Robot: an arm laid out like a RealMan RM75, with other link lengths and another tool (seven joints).
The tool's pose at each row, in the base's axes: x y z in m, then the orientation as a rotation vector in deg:
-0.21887 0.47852 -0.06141 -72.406 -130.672 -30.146
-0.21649 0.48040 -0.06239 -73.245 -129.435 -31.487
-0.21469 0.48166 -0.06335 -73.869 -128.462 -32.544
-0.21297 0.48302 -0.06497 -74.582 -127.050 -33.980
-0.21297 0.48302 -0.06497 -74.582 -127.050 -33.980
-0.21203 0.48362 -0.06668 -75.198 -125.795 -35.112
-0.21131 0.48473 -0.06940 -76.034 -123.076 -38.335
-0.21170 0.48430 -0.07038 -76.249 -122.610 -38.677
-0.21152 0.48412 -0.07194 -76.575 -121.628 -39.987
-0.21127 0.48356 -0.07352 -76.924 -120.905 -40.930
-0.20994 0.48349 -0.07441 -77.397 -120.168 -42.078
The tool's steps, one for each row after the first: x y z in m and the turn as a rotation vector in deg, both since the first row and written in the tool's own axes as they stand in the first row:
-0.00039 0.00289 0.00129 -0.986 0.822 0.757
-0.00091 0.00497 0.00235 -1.760 1.475 1.332
-0.00172 0.00697 0.00402 -2.761 2.483 2.084
-0.00172 0.00697 0.00402 -2.761 2.483 2.084
-0.00273 0.00791 0.00553 -3.557 3.348 2.772
-0.00387 0.00881 0.00818 -5.690 5.558 3.829
-0.00454 0.00816 0.00883 -5.938 5.860 4.094
-0.00564 0.00807 0.00996 -6.842 6.647 4.453
-0.00705 0.00785 0.01089 -7.537 7.161 4.778
-0.00822 0.00887 0.01128 -8.427 7.642 5.126

